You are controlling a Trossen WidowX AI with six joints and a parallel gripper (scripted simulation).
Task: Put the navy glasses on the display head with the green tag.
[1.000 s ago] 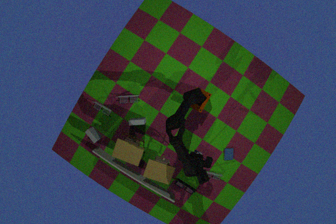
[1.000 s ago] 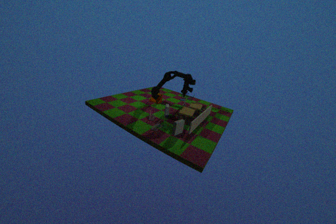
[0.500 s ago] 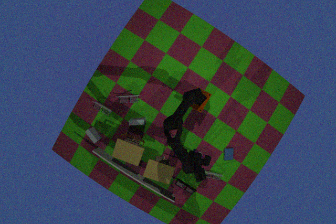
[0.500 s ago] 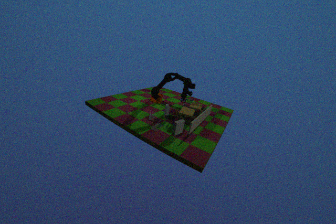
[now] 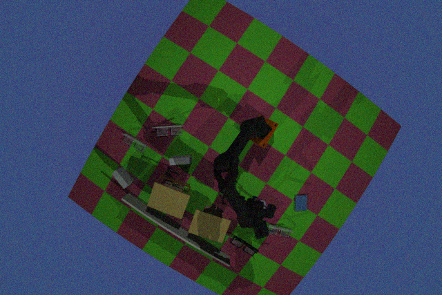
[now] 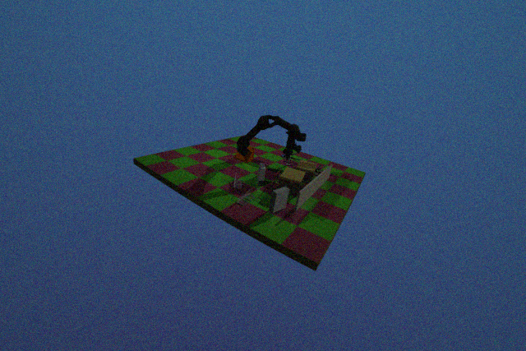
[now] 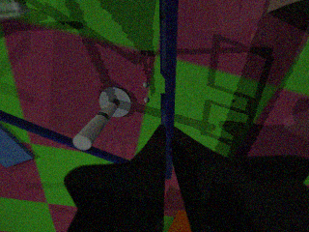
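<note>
Right now my gripper tip is 1 cm past the grey peg, 6 cm to the right of it and 3 cm above it. Round my gripper tip: long low wall (35 cm ahead, 17 cm to the right); blue square (14 cm behind, 21 cm to the left, 5 cm below).
</note>
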